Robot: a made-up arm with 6 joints. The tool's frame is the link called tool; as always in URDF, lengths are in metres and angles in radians. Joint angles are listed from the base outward. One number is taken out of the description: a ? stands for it. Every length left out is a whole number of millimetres.
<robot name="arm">
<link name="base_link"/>
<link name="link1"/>
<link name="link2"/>
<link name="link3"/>
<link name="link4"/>
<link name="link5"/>
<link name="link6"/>
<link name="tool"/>
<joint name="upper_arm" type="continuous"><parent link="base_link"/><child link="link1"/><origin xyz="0 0 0.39" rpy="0 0 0"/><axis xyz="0 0 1"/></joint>
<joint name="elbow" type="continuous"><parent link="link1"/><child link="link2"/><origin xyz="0 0 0" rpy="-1.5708 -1.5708 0"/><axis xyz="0 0 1"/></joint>
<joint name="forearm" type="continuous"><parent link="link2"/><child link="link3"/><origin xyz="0.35 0.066 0" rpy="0 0 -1.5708"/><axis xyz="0 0 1"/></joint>
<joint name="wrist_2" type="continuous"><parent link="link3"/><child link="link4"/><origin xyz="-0.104 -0.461 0" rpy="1.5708 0 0"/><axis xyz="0 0 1"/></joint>
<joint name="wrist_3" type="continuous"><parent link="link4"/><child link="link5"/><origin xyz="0 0 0" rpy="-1.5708 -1.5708 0"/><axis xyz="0 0 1"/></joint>
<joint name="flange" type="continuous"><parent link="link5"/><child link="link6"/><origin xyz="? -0.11 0" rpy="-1.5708 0 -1.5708"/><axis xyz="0 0 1"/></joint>
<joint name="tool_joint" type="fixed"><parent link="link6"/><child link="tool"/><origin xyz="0 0 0" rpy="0 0 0"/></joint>
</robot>
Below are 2 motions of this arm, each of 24 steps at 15 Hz.
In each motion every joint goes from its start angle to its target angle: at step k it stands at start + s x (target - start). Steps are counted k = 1, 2, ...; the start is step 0. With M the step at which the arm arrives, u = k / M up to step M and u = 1 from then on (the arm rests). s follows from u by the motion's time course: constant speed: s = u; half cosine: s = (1 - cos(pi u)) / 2; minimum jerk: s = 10 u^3 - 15 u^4 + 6 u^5.
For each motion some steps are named. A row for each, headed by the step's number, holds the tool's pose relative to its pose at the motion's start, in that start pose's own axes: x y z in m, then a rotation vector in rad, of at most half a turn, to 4 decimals.
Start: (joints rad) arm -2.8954 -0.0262 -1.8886 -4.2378 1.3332 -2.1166
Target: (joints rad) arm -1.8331 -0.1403 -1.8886 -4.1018 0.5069 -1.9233
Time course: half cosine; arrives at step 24
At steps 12, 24:
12: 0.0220 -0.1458 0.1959 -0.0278 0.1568 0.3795
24: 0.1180 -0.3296 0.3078 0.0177 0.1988 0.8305

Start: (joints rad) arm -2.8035 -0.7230 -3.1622 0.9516 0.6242 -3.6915
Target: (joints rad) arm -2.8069 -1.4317 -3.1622 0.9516 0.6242 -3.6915
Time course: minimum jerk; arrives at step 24
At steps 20, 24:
20: -0.3869 0.3532 -0.4053 -0.1794 -0.5725 -0.3276
24: -0.3938 0.3667 -0.4250 -0.1861 -0.5935 -0.3396

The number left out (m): 0.14
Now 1 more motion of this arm.
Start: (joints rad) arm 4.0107 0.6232 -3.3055 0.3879 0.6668 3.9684
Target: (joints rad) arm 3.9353 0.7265 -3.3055 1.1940 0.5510 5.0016
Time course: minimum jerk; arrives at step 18
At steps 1, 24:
1: 0.0000 -0.0001 0.0001 -0.0005 0.0004 0.0026
24: -0.0289 -0.0991 0.0309 -0.1530 0.3515 1.6864

